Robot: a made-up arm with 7 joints. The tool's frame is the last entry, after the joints. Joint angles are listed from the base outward. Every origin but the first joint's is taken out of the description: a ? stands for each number. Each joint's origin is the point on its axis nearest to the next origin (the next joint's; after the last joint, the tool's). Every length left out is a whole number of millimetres.
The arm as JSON. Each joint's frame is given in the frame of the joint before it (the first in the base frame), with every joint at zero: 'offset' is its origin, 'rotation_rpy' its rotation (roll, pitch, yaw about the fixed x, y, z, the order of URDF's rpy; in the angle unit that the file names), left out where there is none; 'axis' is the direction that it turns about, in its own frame. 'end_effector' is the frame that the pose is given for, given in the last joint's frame.
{
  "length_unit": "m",
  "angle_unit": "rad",
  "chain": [
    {
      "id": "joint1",
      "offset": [
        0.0,
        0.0,
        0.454
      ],
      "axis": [
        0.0,
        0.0,
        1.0
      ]
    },
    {
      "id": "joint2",
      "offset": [
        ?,
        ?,
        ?
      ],
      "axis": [
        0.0,
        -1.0,
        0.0
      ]
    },
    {
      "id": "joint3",
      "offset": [
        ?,
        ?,
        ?
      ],
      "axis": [
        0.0,
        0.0,
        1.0
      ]
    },
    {
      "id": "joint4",
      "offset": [
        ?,
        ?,
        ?
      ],
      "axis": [
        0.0,
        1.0,
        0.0
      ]
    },
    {
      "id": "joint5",
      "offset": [
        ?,
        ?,
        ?
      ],
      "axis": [
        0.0,
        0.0,
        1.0
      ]
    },
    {
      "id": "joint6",
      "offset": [
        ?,
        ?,
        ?
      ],
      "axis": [
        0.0,
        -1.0,
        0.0
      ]
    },
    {
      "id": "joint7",
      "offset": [
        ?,
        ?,
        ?
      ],
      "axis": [
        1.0,
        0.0,
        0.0
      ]
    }
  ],
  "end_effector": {
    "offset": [
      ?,
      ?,
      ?
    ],
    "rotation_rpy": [
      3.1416,
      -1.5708,
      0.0
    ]
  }
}
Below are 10 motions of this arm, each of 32 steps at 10 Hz.
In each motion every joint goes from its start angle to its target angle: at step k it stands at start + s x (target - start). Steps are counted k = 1, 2, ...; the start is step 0. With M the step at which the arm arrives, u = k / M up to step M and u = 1 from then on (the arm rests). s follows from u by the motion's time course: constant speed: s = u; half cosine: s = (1 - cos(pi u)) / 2; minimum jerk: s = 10 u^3 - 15 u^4 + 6 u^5.
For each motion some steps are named. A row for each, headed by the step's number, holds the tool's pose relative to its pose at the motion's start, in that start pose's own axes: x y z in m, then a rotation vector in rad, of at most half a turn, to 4 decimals.
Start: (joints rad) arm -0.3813 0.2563 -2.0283 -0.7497 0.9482 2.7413 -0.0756
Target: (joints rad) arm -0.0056 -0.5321 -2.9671 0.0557 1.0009 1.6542 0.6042
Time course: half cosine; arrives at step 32
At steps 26, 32:
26: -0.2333 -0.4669 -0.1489 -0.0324 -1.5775 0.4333
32: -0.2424 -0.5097 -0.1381 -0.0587 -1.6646 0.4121

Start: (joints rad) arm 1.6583 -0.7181 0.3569 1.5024 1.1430 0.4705 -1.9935
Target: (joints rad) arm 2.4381 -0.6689 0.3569 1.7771 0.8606 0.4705 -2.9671
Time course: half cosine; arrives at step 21
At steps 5, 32:
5: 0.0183 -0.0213 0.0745 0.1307 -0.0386 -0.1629
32: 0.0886 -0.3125 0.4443 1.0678 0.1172 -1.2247

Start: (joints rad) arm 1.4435 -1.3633 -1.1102 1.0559 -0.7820 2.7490 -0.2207
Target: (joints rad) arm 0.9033 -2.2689 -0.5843 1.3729 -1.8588 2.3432 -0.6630
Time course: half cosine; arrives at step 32
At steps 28, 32:
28: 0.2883 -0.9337 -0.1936 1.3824 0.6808 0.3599
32: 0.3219 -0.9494 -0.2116 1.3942 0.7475 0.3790

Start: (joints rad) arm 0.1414 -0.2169 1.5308 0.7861 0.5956 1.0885 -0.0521
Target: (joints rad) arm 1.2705 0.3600 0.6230 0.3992 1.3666 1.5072 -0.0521
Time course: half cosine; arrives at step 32
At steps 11, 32:
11: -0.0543 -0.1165 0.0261 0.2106 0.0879 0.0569
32: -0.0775 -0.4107 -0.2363 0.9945 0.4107 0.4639

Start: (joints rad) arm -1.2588 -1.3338 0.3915 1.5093 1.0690 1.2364 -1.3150
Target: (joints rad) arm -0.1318 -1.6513 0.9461 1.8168 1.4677 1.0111 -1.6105
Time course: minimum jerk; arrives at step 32
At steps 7, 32:
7: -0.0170 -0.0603 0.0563 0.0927 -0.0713 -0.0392
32: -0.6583 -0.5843 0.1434 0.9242 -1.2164 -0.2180

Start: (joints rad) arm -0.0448 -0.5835 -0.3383 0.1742 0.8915 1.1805 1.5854
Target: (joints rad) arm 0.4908 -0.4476 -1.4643 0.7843 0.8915 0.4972 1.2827
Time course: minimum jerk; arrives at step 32
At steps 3, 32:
3: -0.0005 0.0011 0.0014 -0.0071 0.0035 -0.0062
32: 0.0546 -0.0164 -0.0048 -0.7438 0.6152 -0.4759

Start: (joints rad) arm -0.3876 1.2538 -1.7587 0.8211 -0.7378 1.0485 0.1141
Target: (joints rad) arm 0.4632 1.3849 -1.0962 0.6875 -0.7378 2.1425 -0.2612
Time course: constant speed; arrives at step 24
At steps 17, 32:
17: -0.2103 -0.3734 0.1037 0.6456 0.6087 0.1970
32: -0.3539 -0.4902 0.1161 0.6838 0.7672 0.4657

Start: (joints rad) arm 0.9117 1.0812 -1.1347 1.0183 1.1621 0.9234 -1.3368
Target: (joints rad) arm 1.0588 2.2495 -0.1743 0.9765 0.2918 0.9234 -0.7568
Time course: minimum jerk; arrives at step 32
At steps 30, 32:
30: -0.0025 0.2442 -0.8066 -0.0217 0.9388 0.3922
32: -0.0036 0.2442 -0.8091 -0.0227 0.9412 0.3924

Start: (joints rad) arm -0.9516 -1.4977 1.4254 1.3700 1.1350 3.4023 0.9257
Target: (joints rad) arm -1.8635 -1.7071 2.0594 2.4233 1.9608 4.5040 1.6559
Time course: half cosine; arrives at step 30
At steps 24, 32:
24: 0.3516 -0.4060 -0.1339 0.2584 0.5355 0.1737
32: 0.4057 -0.4212 -0.1508 0.3478 0.5117 0.1989

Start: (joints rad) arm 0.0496 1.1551 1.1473 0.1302 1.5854 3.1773 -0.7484
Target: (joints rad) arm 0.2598 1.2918 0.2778 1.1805 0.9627 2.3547 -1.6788
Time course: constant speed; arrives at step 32
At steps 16, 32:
16: 0.0302 0.0323 0.1809 0.5884 0.3417 -0.9790
32: 0.1637 0.0034 0.3627 0.6829 0.6804 -2.1584

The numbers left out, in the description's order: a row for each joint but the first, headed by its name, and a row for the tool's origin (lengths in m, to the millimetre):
joint2: 0.0 -0.083 0.0
joint3: 0.0 0.0 0.517
joint4: 0.03 0.084 0.0
joint5: -0.032 0.0 0.437
joint6: 0.0 -0.117 0.0
joint7: 0.02 0.0 0.147
tool: 0.0 0.0 0.0

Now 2 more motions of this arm.
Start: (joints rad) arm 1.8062 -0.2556 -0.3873 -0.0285 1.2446 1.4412 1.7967
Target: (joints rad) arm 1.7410 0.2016 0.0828 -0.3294 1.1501 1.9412 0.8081
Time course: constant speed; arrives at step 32
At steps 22, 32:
22: -0.3253 -0.1428 -0.1424 0.6698 -0.3650 -0.4236
32: -0.4407 -0.1878 -0.2455 1.0235 -0.3677 -0.5123

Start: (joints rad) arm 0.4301 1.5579 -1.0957 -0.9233 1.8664 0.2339 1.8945
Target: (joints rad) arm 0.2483 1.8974 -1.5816 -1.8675 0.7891 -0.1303 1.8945
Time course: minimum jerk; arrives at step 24
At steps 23, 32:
23: -0.4557 0.4267 0.2041 0.0345 1.3026 -1.4215
32: -0.4558 0.4272 0.2042 0.0349 1.3032 -1.4224

